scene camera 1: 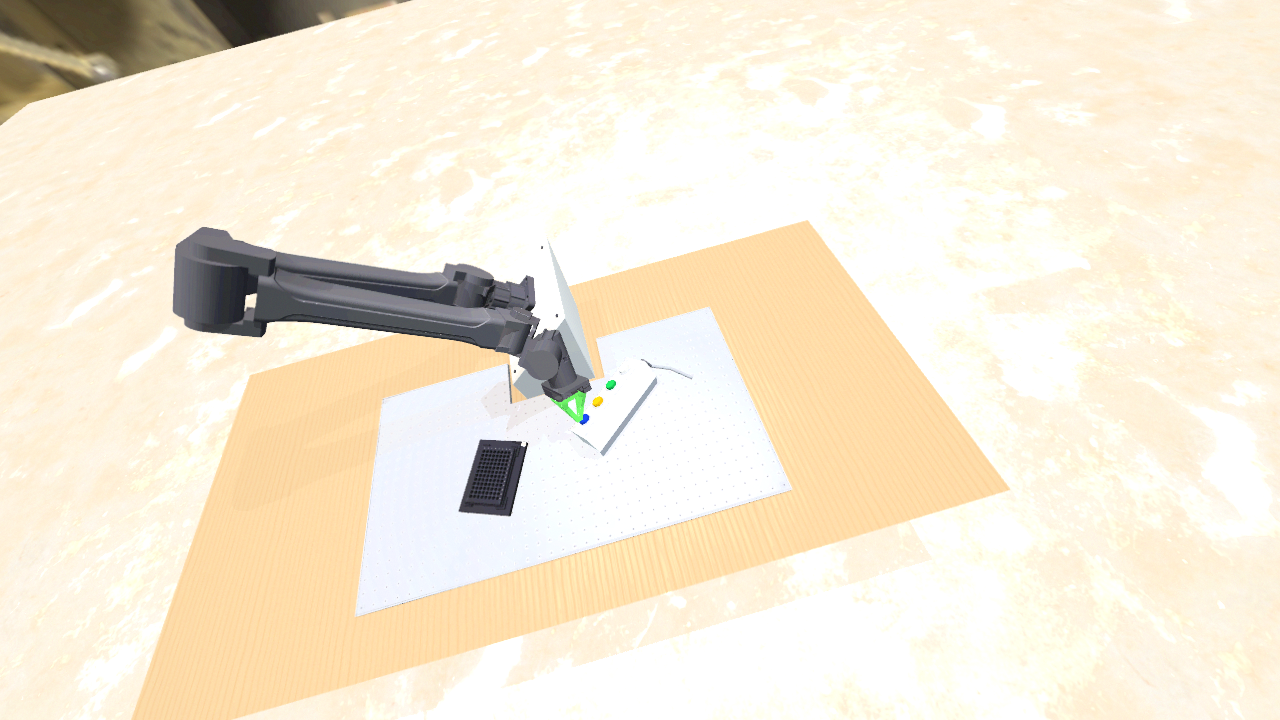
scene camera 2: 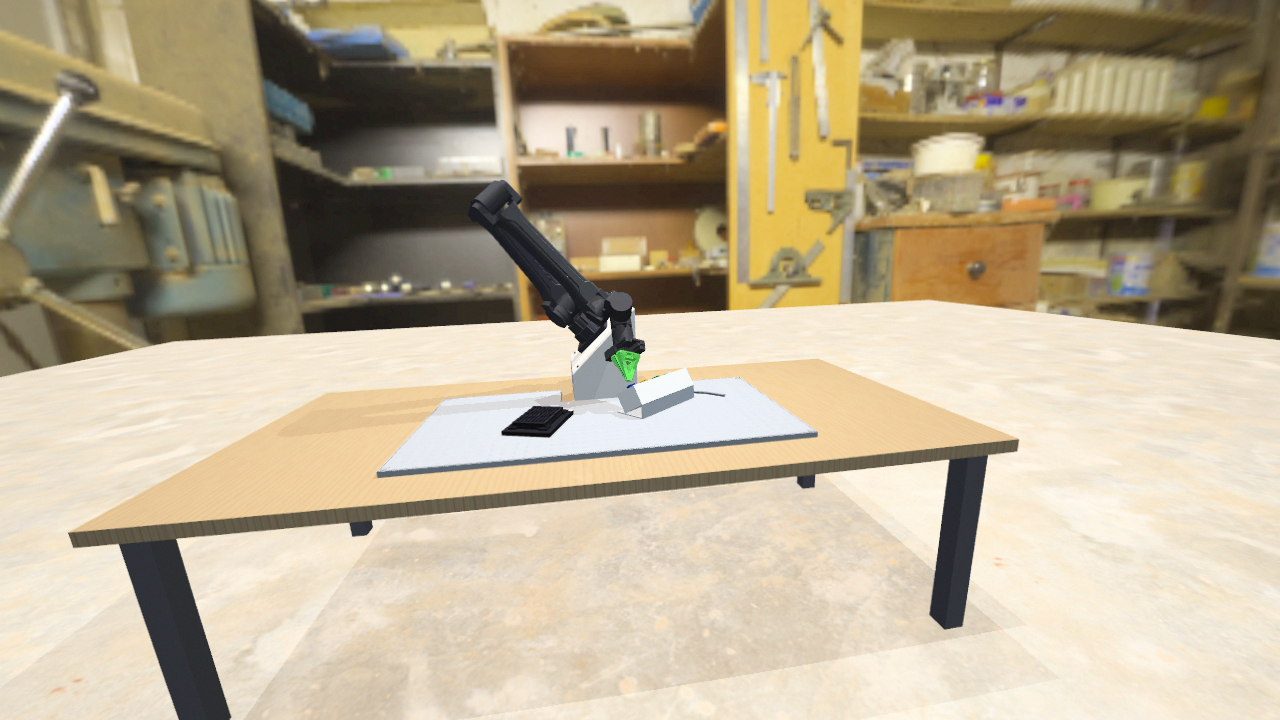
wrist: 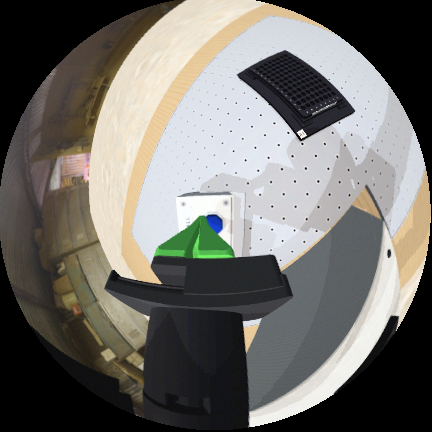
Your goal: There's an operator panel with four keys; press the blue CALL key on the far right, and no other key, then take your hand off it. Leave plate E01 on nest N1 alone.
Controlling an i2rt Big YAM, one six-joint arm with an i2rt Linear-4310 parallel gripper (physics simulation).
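Places are measured from the arm's base along level axes (x back, y right, z up), in centimetres.
Pixels of known places: gripper, fingertip midpoint: (scene camera 1: 579,420) (scene camera 2: 628,381) (wrist: 202,219); arm's base, origin of the base link: (scene camera 1: 523,303) (scene camera 2: 594,337).
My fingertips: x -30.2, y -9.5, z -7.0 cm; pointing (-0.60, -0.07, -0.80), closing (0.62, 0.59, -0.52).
Observation:
Ahead of a thing's pixels: the offset from my fingertips to its top centre. "*": to the spot under its first point. Level surfaces: height alone.
The white operator panel {dx +4.5, dy -7.6, dz +0.1 cm} (scene camera 1: 623,413) (scene camera 2: 663,391) (wrist: 194,205) stands tilted on the perforated board. Its blue CALL key {dx +0.8, dy -0.7, dz -0.8 cm} (scene camera 1: 585,419) (wrist: 215,223) is at the end nearest the black nest. My gripper (scene camera 1: 580,419) (scene camera 2: 630,378) (wrist: 202,219) is shut and empty, its green fingertips together at the blue key. In the wrist view the tips overlap the key's left edge; whether they touch it or press it down I cannot tell. A yellow key {dx +4.4, dy -4.2, dz -0.8 cm} (scene camera 1: 597,401) and a green key {dx +7.9, dy -7.8, dz -0.8 cm} (scene camera 1: 611,384) lie farther along; I cannot make out the fourth. Black plate E01 {dx -5.8, dy +22.6, dz -5.6 cm} (scene camera 1: 493,472) (wrist: 300,82) sits on nest N1 {dx -5.8, dy +22.6, dz -6.5 cm} (scene camera 1: 518,483) (wrist: 296,128).
The perforated board {dz -8.2 cm} (scene camera 1: 680,465) (scene camera 2: 429,452) (wrist: 200,120) lies on the wooden table {dz -9.5 cm} (scene camera 1: 859,402) (scene camera 2: 904,429). The pale arm mount (scene camera 1: 565,308) (scene camera 2: 595,371) rises behind the panel. A grey cable {* dx +11.6, dy -23.1, dz -7.6 cm} (scene camera 1: 673,369) (scene camera 2: 709,393) runs from the panel's far end.

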